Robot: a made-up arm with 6 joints. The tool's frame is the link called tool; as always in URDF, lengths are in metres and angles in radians. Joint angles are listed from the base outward.
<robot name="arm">
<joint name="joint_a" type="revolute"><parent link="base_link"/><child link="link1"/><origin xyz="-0.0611 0.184 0.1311" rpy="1.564 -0.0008 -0.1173"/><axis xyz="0 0 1"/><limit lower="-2" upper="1.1"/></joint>
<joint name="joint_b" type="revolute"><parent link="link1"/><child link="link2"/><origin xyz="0.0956 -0.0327 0.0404" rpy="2.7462 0.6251 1.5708"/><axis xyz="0 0 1"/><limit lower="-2.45" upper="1.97"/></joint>
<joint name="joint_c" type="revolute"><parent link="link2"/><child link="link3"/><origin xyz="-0.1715 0.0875 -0.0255" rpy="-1.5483 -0.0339 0.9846"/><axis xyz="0 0 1"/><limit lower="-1.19" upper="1.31"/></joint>
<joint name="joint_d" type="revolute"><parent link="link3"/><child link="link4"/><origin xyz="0.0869 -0.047 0.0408" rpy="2.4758 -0.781 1.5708"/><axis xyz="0 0 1"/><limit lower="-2.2" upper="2.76"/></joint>
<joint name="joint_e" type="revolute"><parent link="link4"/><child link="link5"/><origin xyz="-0.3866 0.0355 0.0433" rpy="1.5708 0 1.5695"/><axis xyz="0 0 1"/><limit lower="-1.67" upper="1.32"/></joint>
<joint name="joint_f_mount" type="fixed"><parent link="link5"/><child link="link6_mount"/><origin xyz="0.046 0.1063 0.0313"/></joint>
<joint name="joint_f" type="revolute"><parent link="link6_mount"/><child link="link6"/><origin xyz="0.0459 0.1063 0.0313" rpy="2.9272 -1.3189 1.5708"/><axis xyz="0 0 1"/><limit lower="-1.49" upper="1.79"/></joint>
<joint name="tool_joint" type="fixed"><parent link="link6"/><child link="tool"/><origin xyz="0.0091 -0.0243 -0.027" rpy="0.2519 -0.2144 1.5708"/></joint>
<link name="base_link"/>
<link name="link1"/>
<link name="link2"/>
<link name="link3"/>
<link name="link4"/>
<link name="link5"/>
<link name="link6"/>
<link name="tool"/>
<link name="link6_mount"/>
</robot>
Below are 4 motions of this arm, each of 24 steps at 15 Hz.
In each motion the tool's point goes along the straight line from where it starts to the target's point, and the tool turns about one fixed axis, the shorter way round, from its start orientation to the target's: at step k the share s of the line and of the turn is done. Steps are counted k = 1, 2, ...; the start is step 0. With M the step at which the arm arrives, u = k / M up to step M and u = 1 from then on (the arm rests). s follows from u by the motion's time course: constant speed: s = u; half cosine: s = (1 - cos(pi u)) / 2; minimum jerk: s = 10 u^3 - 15 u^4 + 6 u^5.
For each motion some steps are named. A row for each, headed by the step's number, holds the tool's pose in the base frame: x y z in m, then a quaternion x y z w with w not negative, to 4 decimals.
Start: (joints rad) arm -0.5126 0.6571 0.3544 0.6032 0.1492 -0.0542
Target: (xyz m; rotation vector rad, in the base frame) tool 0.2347 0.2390 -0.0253 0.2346 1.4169 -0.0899
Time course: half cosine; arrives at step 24
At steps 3, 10, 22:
3: 0.2002 0.1512 0.1307 0.2012 0.2390 -0.1018 0.9445
10: 0.2121 0.1815 0.0768 0.1729 0.3916 -0.0827 0.9000
22: 0.2341 0.2374 -0.0225 0.1094 0.6426 -0.0424 0.7571

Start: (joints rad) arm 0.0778 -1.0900 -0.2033 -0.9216 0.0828 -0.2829
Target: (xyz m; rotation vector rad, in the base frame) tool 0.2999 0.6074 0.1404 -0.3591 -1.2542 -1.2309
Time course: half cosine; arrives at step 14
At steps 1, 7, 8, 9, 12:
1: 0.2235 0.4925 0.3556 -0.1248 -0.5219 -0.2360 0.8102
7: 0.2612 0.5492 0.2494 -0.1427 -0.5426 -0.3904 0.7299
8: 0.2698 0.5622 0.2251 -0.1462 -0.5450 -0.4242 0.7083
9: 0.2780 0.5745 0.2021 -0.1493 -0.5464 -0.4555 0.6867
12: 0.2961 0.6016 0.1512 -0.1553 -0.5468 -0.5225 0.6356

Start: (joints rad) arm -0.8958 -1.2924 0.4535 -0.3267 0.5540 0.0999
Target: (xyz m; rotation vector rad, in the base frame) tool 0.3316 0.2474 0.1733 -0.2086 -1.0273 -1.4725
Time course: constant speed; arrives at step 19
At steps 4, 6, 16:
4: 0.1077 0.3243 0.2590 0.0875 -0.4414 -0.0354 0.8923
6: 0.1375 0.3140 0.2475 0.0643 -0.4553 -0.1239 0.8793
16: 0.2868 0.2628 0.1904 -0.0558 -0.4639 -0.5355 0.7035

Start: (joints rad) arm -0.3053 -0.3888 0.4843 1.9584 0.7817 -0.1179
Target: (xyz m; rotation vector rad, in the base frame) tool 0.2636 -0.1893 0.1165 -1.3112 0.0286 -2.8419
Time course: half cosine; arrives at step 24
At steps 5, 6, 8, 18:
5: -0.0824 -0.2016 0.1279 0.2769 -0.3156 0.7819 0.4608
6: -0.0658 -0.2010 0.1274 0.2865 -0.3026 0.7950 0.4409
8: -0.0258 -0.1996 0.1260 0.3086 -0.2704 0.8236 0.3915
18: 0.2071 -0.1913 0.1184 0.4049 -0.0624 0.9091 0.0749

